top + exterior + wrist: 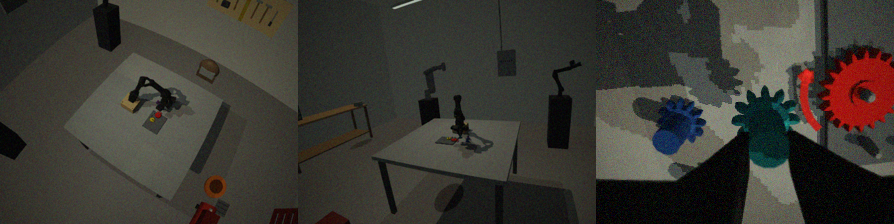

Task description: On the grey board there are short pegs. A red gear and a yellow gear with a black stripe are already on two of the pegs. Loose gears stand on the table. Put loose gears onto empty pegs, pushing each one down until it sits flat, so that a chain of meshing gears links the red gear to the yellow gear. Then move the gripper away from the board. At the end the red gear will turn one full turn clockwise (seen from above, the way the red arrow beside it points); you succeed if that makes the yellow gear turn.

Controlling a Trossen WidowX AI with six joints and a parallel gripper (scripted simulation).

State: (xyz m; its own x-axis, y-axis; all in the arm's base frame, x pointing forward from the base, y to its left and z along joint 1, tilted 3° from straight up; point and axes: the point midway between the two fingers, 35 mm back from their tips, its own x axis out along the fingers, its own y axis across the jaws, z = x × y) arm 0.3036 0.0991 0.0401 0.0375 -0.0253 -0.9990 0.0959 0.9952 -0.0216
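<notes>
Right now the red gear is 80 mm to the right of my gripper tip and 50 mm below it. The rest, counted from my gripper tip: red arrow 10 mm behind, 40 mm to the right, 60 mm below; then blue gear 10 mm behind, 70 mm to the left, 50 mm below; then teal gear 10 mm below.
</notes>
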